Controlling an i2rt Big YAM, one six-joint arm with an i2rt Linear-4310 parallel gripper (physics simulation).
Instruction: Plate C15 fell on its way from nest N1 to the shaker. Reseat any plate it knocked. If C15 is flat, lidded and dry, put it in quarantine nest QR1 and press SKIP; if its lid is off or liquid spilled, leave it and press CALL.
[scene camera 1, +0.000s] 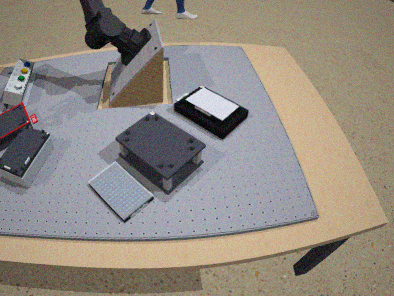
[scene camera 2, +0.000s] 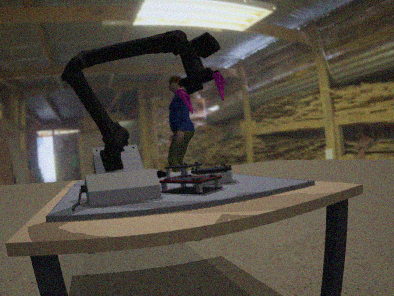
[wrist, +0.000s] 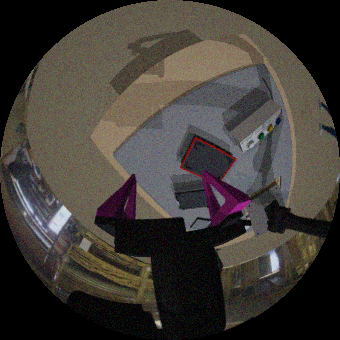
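Pixels of known places: gripper, fingertip midpoint: (scene camera 2: 207, 106) (wrist: 169, 174); arm's base, origin of the base link: (scene camera 1: 137, 47) (scene camera 2: 111, 160) (wrist: 273, 212).
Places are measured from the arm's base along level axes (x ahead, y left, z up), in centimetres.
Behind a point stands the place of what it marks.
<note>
A pale plate with rows of wells (scene camera 1: 120, 191) {y -10.4, x 44.4, z -9.5 cm} lies on the pegboard beside a dark two-deck stand (scene camera 1: 160, 142) {y 0.3, x 36.8, z -5.2 cm}. It looks flat; no label is legible, and I cannot tell whether it has a lid or liquid is near it. The red-edged nest QR1 (scene camera 1: 12, 122) {y -41.9, x 15.8, z -7.1 cm} (scene camera 2: 192, 178) {y -51.3, x 13.0, z -6.6 cm} (wrist: 207, 159) {y -46.3, x 14.9, z -7.1 cm} shows a bare dark top. The button box (scene camera 1: 20, 82) {y -42.1, x -0.8, z -4.1 cm} (scene camera 2: 122, 187) {y -49.0, x -8.2, z -7.0 cm} (wrist: 257, 125) {y -46.9, x -5.0, z -3.2 cm} has white, green, yellow and blue buttons. My gripper (scene camera 2: 207, 105) {y -57.9, x 16.1, z 13.6 cm} (wrist: 169, 174) {y -57.9, x 16.1, z 13.6 cm} is open and empty, high above the table; its fingers do not show in scene camera 1.
A grey block with a dark top (scene camera 1: 25, 152) {y -34.0, x 31.1, z -5.6 cm} stands beside QR1. A black block with a white top (scene camera 1: 212, 102) {y 16.7, x 23.9, z -7.4 cm} stands behind the dark stand. The arm's slanted base plate (scene camera 1: 140, 75) {y -0.7, x 14.3, z -1.9 cm} rises at the back. A person (scene camera 2: 181, 120) stands beyond the table.
</note>
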